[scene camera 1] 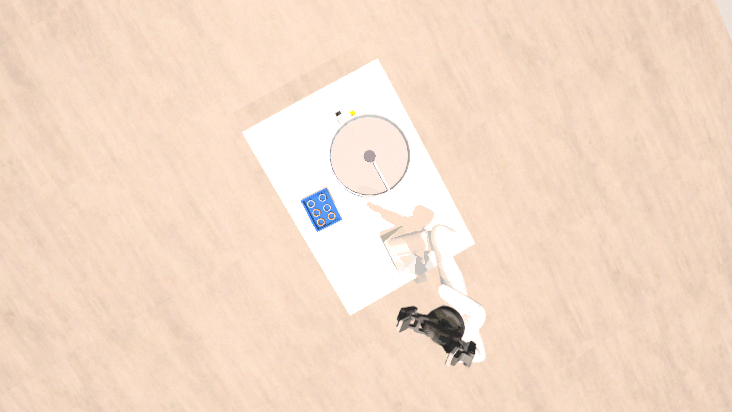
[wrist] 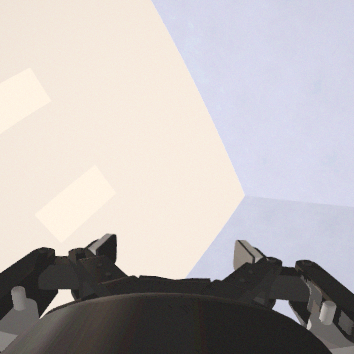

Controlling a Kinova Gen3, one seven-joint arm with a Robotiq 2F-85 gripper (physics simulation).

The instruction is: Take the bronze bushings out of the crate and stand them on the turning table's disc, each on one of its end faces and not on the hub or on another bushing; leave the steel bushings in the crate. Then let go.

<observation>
my gripper: scene camera 1; wrist
same spot on my gripper: (scene camera 1: 455,351) = (wrist: 100,238)
</observation>
